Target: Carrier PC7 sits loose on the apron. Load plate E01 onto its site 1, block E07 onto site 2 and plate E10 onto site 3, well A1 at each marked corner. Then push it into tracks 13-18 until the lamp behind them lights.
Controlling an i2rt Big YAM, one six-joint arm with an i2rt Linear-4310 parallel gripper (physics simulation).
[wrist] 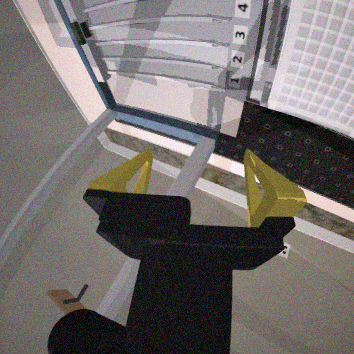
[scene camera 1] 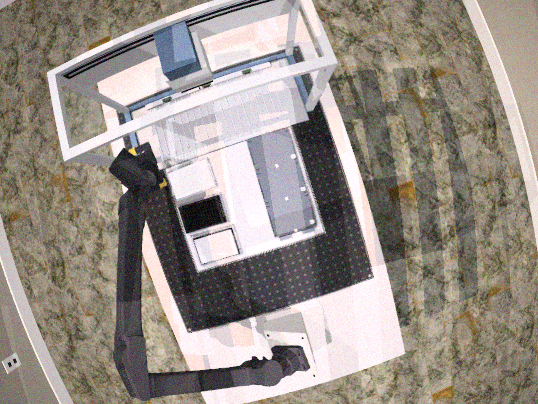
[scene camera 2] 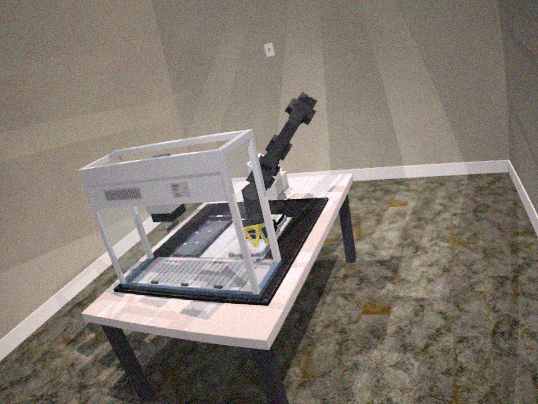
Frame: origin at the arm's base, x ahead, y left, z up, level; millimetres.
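Seen in the pictures: gripper, fingertip midpoint: [wrist: 196,151] [scene camera 2: 262,245]; arm's base, origin of the base link: [scene camera 1: 291,357].
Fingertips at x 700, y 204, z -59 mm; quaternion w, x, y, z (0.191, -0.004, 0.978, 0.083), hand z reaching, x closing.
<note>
Pixels of each thing's top centre, then the offset from my fingertips to it. "*": a spot on its surface instead. Level surfaces: height alone.
- white plate, middle of its top: [wrist: 347,52] [scene camera 1: 190,179] 46 mm down, 93 mm back, 97 mm right
- black block, middle of its top: [scene camera 1: 201,215] [scene camera 2: 257,224] 19 mm down, 207 mm back, 97 mm right
- pale plate, middle of its top: [scene camera 1: 215,246] [scene camera 2: 266,218] 47 mm down, 314 mm back, 100 mm right
- white unit, surface spot: [scene camera 1: 177,50] * 387 mm up, 124 mm ahead, 244 mm right
- black perforated mat, its level: 73 mm down
A long grey panel with small white marks, apparently carrier PC7 [scene camera 1: 281,182] [scene camera 2: 200,237], lies on the apron in front of the tracked deck [scene camera 1: 240,107] [scene camera 2: 195,270] [wrist: 170,52]. To its left in scene camera 1 are a white plate [scene camera 1: 192,178], a black block [scene camera 1: 202,212] and another pale plate [scene camera 1: 216,246], in a column; their labels cannot be read. The nearest plate [wrist: 317,70] shows its well grid in the wrist view. My gripper [scene camera 1: 147,167] [scene camera 2: 256,235] [wrist: 196,151] is open and empty, raised beside the deck's left front corner, left of that plate. Track numbers 1 to 4 are readable in the wrist view.
A white frame [scene camera 1: 200,105] [scene camera 2: 227,200] [wrist: 192,167] stands over the deck, its near post close to my gripper. A blue and white unit [scene camera 1: 177,50] hangs from it. A black perforated mat [scene camera 1: 280,272] [scene camera 2: 300,220] [wrist: 300,145] surrounds the apron. Small dark green blocks [scene camera 2: 185,284] [wrist: 80,31] line the deck's back edge.
</note>
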